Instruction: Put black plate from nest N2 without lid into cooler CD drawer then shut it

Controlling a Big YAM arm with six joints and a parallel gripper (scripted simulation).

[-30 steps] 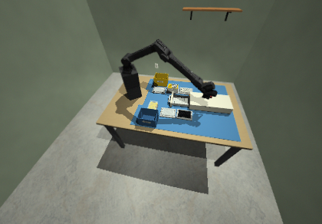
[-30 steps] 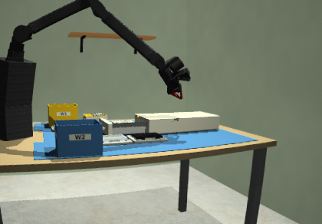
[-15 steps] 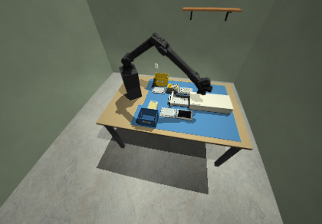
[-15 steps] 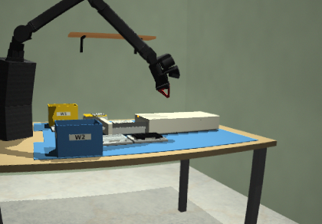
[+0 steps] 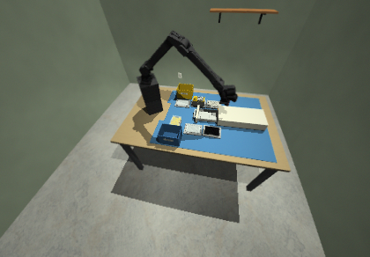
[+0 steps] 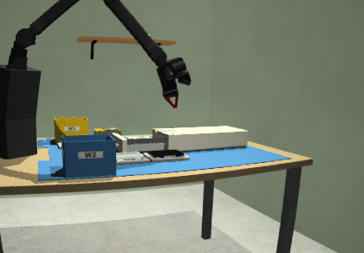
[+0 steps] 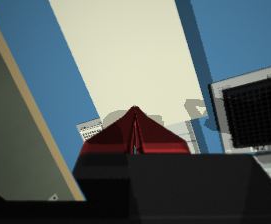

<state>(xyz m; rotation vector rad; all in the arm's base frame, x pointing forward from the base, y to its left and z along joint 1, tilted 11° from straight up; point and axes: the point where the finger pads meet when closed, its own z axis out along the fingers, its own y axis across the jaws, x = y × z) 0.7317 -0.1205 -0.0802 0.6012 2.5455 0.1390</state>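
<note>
Right now my hand is 19 cm above the black plate, 14 cm to the left of it and 12 cm past it. Round my hand: work nest N2: 20 cm below, 14 cm to the right, 12 cm behind; then cream cooler CD: 17 cm below, 3 cm to the left; then drawer: 18 cm below, 14 cm behind, 4 cm to the left.
</note>
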